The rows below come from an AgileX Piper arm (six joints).
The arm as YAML. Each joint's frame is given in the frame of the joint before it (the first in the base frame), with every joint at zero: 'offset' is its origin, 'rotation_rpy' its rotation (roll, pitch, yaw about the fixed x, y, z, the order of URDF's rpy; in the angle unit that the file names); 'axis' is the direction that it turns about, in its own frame. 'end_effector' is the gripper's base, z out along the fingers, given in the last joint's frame.
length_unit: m
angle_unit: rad
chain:
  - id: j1
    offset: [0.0, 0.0, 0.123]
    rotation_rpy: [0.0, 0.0, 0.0]
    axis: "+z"
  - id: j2
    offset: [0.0, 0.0, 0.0]
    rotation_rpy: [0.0, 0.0, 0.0]
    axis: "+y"
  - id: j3
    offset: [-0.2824, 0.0, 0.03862]
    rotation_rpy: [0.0, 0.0, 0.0]
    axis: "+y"
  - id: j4
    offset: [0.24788, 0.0, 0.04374]
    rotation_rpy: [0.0, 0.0, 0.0]
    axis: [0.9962, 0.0, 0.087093]
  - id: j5
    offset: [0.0, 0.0, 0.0]
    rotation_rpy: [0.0, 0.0, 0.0]
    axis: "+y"
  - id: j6
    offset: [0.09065, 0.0, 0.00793]
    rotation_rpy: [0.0, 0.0, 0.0]
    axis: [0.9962, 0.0, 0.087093]
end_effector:
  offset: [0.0, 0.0, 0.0]
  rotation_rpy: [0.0, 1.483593, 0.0]
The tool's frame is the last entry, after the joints.
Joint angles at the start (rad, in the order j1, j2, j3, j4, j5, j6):
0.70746 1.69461 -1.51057 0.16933 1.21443 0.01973
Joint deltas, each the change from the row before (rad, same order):
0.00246 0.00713 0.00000 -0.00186 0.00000 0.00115
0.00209 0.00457 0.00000 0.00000 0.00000 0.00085
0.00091 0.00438 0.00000 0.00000 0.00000 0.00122
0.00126 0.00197 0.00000 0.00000 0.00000 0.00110
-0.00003 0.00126 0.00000 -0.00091 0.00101 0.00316
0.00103 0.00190 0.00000 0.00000 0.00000 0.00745
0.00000 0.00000 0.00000 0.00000 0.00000 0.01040
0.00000 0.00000 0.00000 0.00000 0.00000 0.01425
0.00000 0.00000 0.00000 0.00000 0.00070 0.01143
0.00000 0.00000 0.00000 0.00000 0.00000 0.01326
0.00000 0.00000 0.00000 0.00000 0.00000 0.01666
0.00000 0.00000 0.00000 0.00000 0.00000 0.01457
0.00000 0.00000 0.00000 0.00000 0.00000 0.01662
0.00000 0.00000 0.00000 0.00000 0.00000 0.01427
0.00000 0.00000 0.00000 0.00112 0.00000 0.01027
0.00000 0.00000 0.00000 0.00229 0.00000 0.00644
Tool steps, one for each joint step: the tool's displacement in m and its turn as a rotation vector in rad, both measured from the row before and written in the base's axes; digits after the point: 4 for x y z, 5 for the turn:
0.0005 0.0014 -0.0025 -0.00594 0.00454 0.00155
0.0001 0.0011 -0.0016 -0.00291 0.00370 0.00128
0.0004 0.0008 -0.0015 -0.00276 0.00365 -0.00026
0.0000 0.0006 -0.0007 -0.00120 0.00179 0.00021
0.0002 0.0000 -0.0005 -0.00190 0.00199 -0.00279
0.0000 0.0005 -0.0007 -0.00067 0.00347 -0.00611
0.0000 0.0000 0.0000 0.00080 0.00283 -0.00997
0.0000 0.0000 0.0000 0.00109 0.00388 -0.01367
0.0000 0.0000 0.0000 0.00043 0.00364 -0.01085
0.0000 0.0000 0.0000 0.00101 0.00361 -0.01272
0.0000 0.0000 0.0000 0.00127 0.00453 -0.01598
0.0000 0.0000 0.0000 0.00111 0.00396 -0.01398
0.0000 0.0000 0.0000 0.00127 0.00452 -0.01594
0.0000 0.0000 0.0000 0.00109 0.00388 -0.01369
-0.0001 0.0001 0.0000 0.00162 0.00353 -0.00998
-0.0001 0.0001 0.0000 0.00220 0.00325 -0.00645

